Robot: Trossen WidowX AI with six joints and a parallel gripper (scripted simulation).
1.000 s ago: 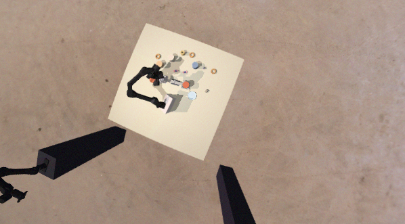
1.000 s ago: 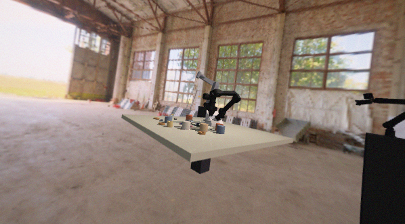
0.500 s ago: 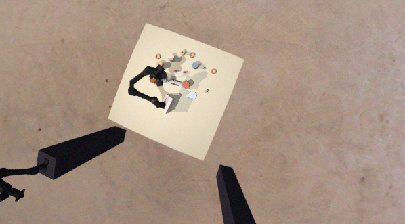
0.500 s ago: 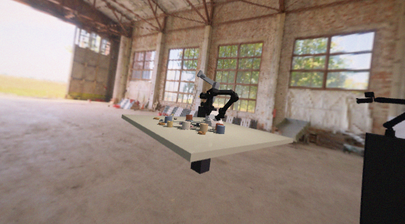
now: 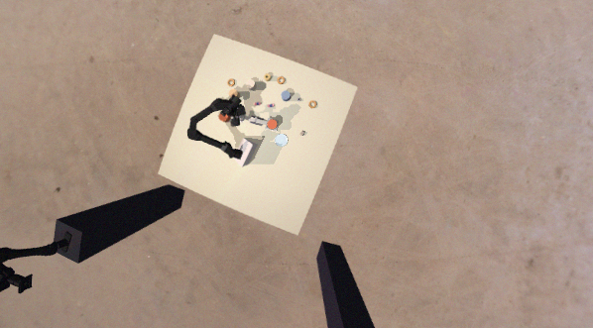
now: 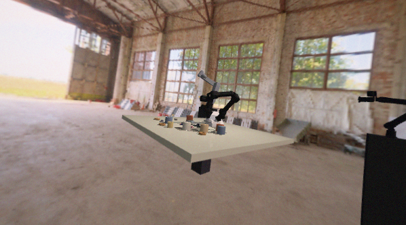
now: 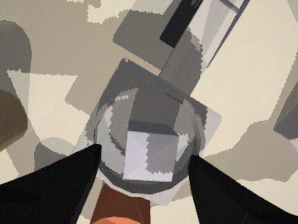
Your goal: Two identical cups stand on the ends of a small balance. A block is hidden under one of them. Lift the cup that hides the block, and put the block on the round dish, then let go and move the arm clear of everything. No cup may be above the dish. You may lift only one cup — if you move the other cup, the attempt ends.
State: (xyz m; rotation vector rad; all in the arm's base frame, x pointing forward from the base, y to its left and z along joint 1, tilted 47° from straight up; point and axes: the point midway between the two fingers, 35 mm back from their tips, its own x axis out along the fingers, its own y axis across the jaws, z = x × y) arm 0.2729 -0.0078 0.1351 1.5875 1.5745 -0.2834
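Now: gripper tip 1 cm above the grey block. Also, from my gripper tip: white cup 26 cm ahead, 6 cm below, 1 cm to the left; then tan mug 16 cm ahead, 9 cm to the left, 6 cm below; then small balance 12 cm to the right, 6 cm below.
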